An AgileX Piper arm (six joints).
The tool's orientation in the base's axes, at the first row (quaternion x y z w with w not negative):
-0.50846 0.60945 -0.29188 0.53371
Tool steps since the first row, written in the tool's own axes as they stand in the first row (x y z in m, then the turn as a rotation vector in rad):
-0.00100 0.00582 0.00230 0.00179 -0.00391 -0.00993
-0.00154 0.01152 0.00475 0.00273 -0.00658 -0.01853
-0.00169 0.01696 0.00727 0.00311 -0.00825 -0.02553
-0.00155 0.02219 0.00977 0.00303 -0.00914 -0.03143
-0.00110 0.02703 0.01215 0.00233 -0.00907 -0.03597
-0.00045 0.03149 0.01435 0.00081 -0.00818 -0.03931
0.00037 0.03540 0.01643 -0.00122 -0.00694 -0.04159
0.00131 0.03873 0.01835 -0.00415 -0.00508 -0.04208
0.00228 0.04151 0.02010 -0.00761 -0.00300 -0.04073
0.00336 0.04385 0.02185 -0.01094 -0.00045 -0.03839
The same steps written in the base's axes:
0.00030 0.00318 -0.00547 -0.00805 -0.00475 0.00546
0.00082 0.00592 -0.01104 -0.01529 -0.00806 0.00976
0.00151 0.00823 -0.01653 -0.02137 -0.01025 0.01295
0.00228 0.01021 -0.02193 -0.02670 -0.01155 0.01531
0.00308 0.01174 -0.02706 -0.03108 -0.01173 0.01667
0.00385 0.01294 -0.03186 -0.03465 -0.01066 0.01728
0.00469 0.01379 -0.03621 -0.03737 -0.00881 0.01748
0.00556 0.01432 -0.04003 -0.03866 -0.00559 0.01697
0.00645 0.01461 -0.04333 -0.03832 -0.00147 0.01597
0.00748 0.01466 -0.04627 -0.03718 0.00287 0.01425

